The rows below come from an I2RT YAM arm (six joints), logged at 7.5 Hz.
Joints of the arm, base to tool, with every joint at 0 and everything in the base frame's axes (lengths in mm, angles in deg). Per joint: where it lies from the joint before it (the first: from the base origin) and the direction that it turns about. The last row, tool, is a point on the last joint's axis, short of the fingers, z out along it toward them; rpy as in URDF.
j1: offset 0 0 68 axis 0 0 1
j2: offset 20 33.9 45.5 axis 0 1 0
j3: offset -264 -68.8 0 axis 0 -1 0
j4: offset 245 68.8 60 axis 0 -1 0
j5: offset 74 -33.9 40.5 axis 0 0 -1
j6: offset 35.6 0 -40.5 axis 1 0 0
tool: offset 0 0 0 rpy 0 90 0
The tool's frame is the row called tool.
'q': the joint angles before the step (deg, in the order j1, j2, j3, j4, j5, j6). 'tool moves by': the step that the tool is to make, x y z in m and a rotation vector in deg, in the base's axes. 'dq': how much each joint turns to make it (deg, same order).
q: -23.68 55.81 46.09 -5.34 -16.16 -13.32
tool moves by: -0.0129 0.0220 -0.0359 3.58 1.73 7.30
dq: 3.40 -4.88 -9.04 1.71 -4.50 1.55
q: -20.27 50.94 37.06 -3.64 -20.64 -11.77
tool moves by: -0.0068 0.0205 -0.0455 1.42 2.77 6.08
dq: 4.69 -2.03 -9.82 4.73 -1.48 0.02
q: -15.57 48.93 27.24 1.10 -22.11 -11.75
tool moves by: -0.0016 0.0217 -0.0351 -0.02 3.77 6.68
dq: 6.12 1.36 -6.10 3.39 -0.20 -1.07
